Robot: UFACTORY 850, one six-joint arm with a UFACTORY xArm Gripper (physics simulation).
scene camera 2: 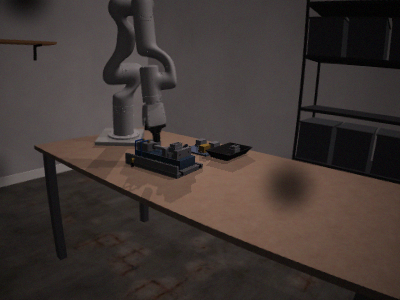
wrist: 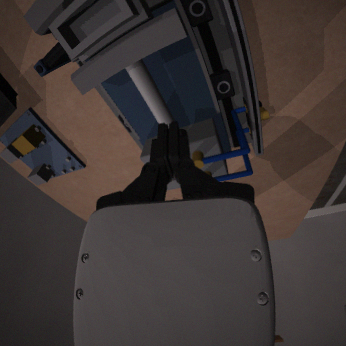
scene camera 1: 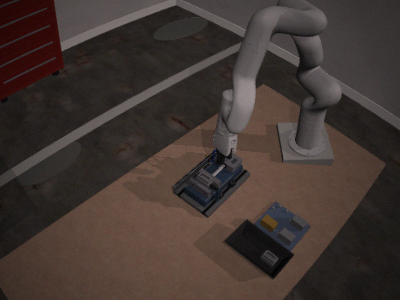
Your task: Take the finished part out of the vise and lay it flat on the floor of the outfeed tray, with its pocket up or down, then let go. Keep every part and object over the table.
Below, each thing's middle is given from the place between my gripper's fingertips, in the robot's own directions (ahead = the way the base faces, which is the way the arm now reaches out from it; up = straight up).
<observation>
Now: hand 35 cm to the right of the blue board (scene camera 1: 278,214), 10 cm above it and 6 cm past it.
</observation>
